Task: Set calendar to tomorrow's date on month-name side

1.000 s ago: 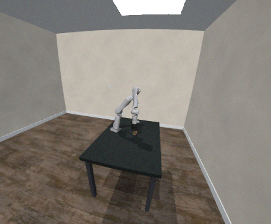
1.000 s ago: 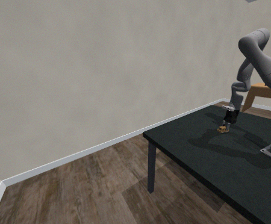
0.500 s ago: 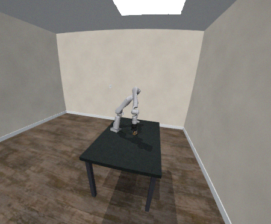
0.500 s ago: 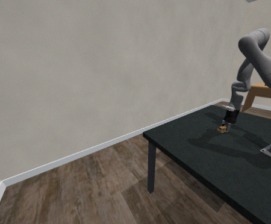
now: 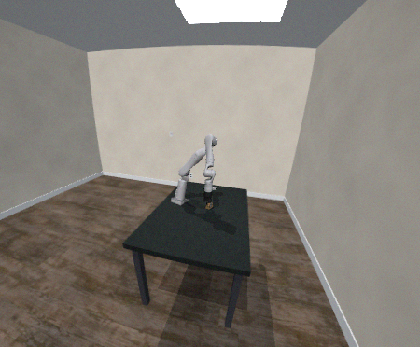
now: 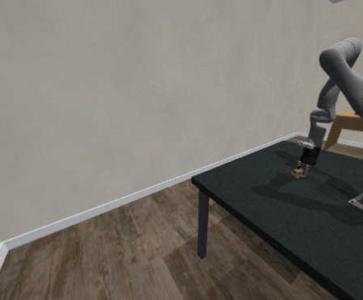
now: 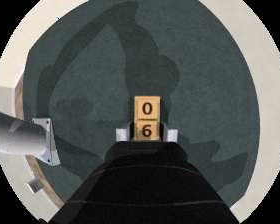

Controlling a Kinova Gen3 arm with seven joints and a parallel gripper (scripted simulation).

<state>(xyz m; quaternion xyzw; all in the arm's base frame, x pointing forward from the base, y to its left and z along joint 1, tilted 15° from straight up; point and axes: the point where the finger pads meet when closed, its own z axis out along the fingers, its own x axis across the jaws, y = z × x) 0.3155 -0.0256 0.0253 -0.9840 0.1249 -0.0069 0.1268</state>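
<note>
Right now my hand is 1 cm above the wooden date cube.
</note>
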